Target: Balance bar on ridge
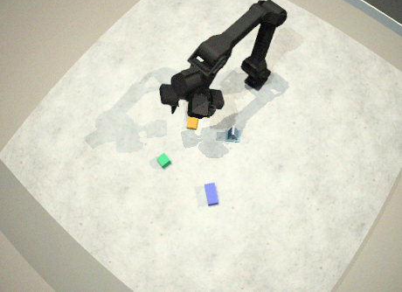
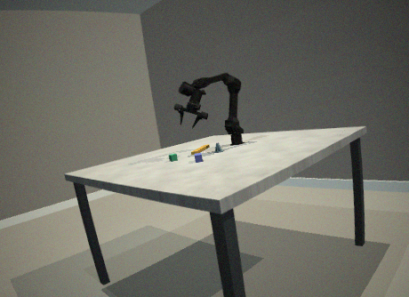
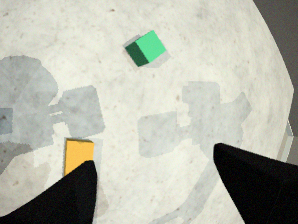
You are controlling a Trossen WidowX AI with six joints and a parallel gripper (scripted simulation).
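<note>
Now: the orange bar 13 cm behind my gripper tip, 6 cm to the right of it and 15 cm below it. Also, from my gripper tip: ridge (9 cm behind, 13 cm to the left, 11 cm below); then blue block (12 cm ahead, 19 cm to the left, 14 cm below); then green cube (12 cm ahead, 14 cm below).
</note>
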